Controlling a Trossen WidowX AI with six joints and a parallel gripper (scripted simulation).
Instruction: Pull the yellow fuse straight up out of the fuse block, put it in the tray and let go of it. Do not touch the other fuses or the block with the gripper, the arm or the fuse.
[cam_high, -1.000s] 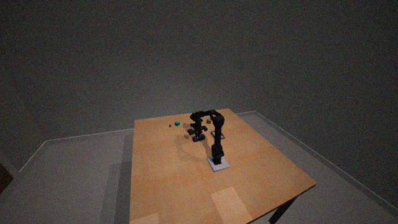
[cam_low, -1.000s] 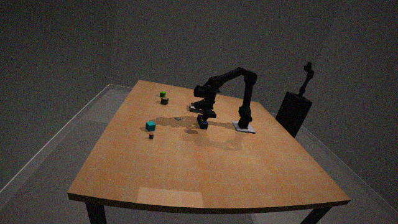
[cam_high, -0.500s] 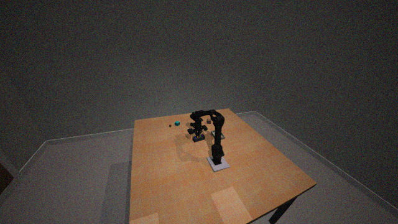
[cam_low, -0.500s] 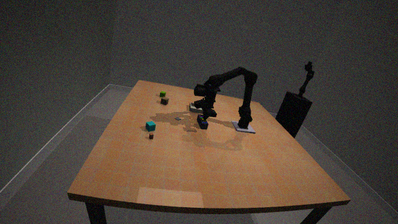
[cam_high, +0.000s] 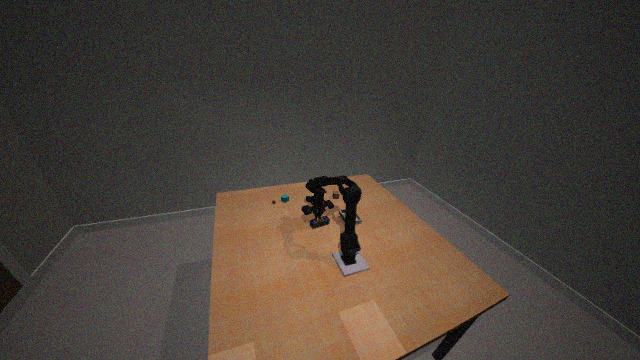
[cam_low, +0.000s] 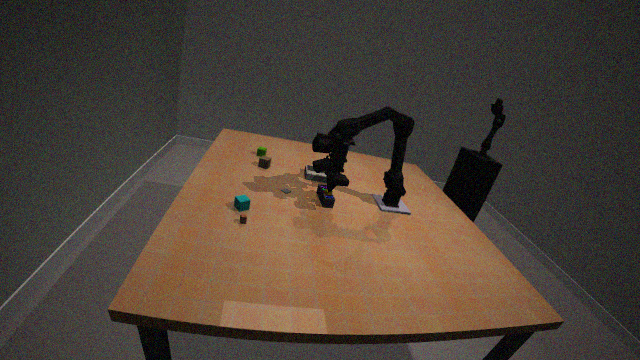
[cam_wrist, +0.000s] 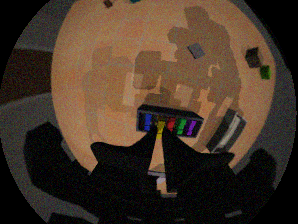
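My gripper tip is 10 mm short of the grey tray, 230 mm to the left of it and 50 mm above it. Also, from my gripper tip: teal cube (310 mm ahead, 130 mm to the left, 30 mm below); then small grey piece (160 mm ahead, 40 mm to the right, 50 mm below); then yellow fuse (10 mm below).
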